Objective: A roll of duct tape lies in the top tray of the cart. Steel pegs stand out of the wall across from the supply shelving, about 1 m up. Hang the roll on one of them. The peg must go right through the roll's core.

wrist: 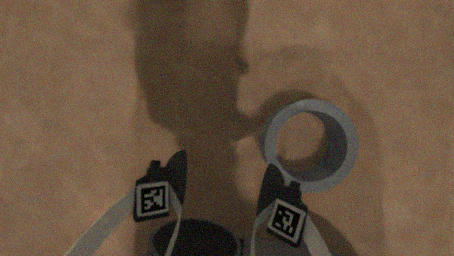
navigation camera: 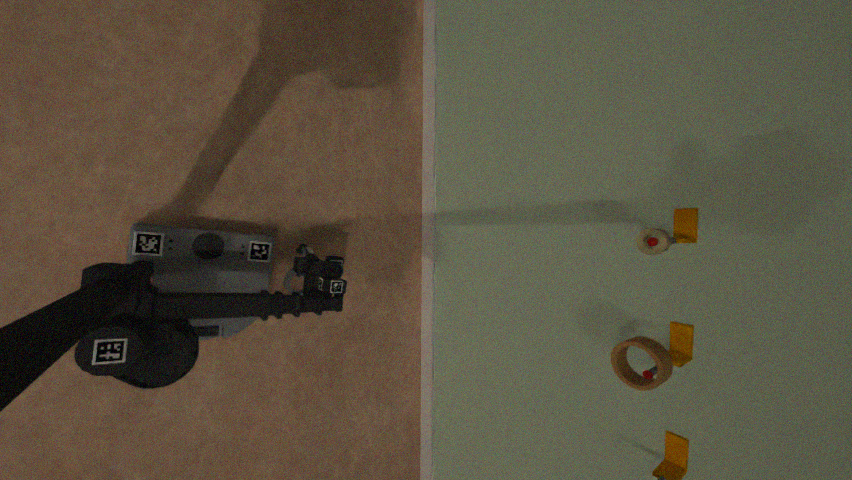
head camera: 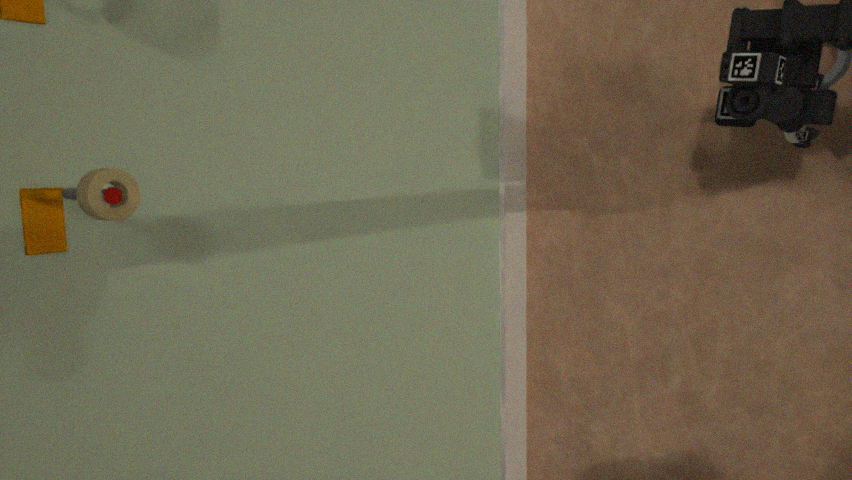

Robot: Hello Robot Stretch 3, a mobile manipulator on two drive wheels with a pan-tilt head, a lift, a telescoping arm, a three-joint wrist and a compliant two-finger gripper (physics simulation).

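Where they show: gripper, fingertip midpoint: (wrist: 224, 175); robot's base, link origin: (navigation camera: 208, 244).
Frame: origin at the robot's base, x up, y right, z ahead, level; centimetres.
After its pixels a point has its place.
Observation:
A grey tape roll (wrist: 352, 145) @[x 4.8, y 29.8, z -15.1 cm] lies flat on the floor in the wrist view, its core facing up. My gripper (wrist: 224, 175) @[x 10.9, y 26.4, z -2.2 cm] is open above the floor, with no object between its fingertips. The roll is right of the fingers; the right fingertip overlaps its lower-left rim in the picture. In the head and navigation views the wrist largely hides the fingers. A red-tipped peg (head camera: 112, 195) @[x 99.9, y 66.1, z 11.0 cm] (navigation camera: 652, 241) @[x 99.9, y 66.1, z 11.1 cm] carries a cream roll (head camera: 88, 193) @[x 101.6, y 67.2, z 10.9 cm] (navigation camera: 642, 241) @[x 97.8, y 67.2, z 11.1 cm]. Another red-tipped peg (navigation camera: 648, 374) @[x 100.0, y 68.9, z -13.6 cm] passes through a large brown ring (navigation camera: 620, 368) @[x 93.4, y 72.9, z -15.4 cm]. The cart does not show.
A third orange peg mount (navigation camera: 676, 448) @[x 99.9, y 88.0, z -32.7 cm] is at the lower right of the navigation view, its peg mostly cut off. A pale baseboard (head camera: 513, 327) @[x 5.5, y 78.2, z 48.2 cm] (navigation camera: 427, 357) @[x 5.2, y 88.6, z -43.9 cm] runs between wall and floor. My base (navigation camera: 196, 268) @[x 16.0, y -2.2, z -6.0 cm] stands on the brown floor, beneath the extended arm (navigation camera: 208, 305) @[x 47.1, y 0.7, z -10.1 cm].

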